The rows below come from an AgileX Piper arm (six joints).
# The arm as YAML. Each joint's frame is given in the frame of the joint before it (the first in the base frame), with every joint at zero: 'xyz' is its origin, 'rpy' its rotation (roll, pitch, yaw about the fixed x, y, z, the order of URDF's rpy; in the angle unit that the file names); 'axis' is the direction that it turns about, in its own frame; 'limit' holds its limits. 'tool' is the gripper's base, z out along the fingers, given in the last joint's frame.
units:
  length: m
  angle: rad
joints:
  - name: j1
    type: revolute
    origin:
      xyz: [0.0, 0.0, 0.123]
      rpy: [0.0, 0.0, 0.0]
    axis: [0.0, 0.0, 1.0]
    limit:
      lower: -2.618
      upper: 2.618
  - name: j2
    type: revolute
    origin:
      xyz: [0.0, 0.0, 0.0]
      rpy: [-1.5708, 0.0, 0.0]
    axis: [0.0, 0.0, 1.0]
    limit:
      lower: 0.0
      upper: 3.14
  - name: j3
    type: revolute
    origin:
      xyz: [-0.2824, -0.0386, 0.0]
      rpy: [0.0, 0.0, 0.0]
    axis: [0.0, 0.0, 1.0]
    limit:
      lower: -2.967
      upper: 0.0
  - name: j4
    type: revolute
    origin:
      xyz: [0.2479, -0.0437, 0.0]
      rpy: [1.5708, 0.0, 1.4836]
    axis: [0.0, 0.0, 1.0]
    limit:
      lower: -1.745
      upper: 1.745
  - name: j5
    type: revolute
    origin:
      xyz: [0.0, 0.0, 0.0]
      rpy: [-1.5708, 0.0, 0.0]
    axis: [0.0, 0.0, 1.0]
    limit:
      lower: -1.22
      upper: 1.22
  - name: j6
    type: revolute
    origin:
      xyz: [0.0, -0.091, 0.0]
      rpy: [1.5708, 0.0, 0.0]
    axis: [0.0, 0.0, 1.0]
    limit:
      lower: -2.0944
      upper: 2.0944
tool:
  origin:
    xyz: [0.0, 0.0, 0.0]
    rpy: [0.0, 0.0, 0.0]
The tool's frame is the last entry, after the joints.
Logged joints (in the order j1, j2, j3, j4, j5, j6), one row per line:
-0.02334, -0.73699, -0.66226, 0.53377, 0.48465, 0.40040
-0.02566, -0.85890, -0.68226, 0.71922, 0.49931, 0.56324
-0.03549, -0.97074, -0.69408, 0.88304, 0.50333, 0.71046
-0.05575, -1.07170, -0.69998, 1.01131, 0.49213, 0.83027
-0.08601, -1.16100, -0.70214, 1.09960, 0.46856, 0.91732
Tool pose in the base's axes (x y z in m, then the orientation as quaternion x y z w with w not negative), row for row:
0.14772, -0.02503, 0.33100, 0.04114, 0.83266, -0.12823, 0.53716
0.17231, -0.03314, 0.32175, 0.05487, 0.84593, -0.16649, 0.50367
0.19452, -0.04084, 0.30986, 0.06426, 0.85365, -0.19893, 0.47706
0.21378, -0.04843, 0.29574, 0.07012, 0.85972, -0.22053, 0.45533
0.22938, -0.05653, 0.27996, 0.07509, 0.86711, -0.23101, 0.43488
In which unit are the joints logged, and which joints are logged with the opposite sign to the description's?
The joints are logged in radians. Opposite sign: j2, j4.
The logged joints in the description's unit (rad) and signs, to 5 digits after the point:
-0.02334, 0.73699, -0.66226, -0.53377, 0.48465, 0.40040
-0.02566, 0.85890, -0.68226, -0.71922, 0.49931, 0.56324
-0.03549, 0.97074, -0.69408, -0.88304, 0.50333, 0.71046
-0.05575, 1.07170, -0.69998, -1.01131, 0.49213, 0.83027
-0.08601, 1.16100, -0.70214, -1.09960, 0.46856, 0.91732

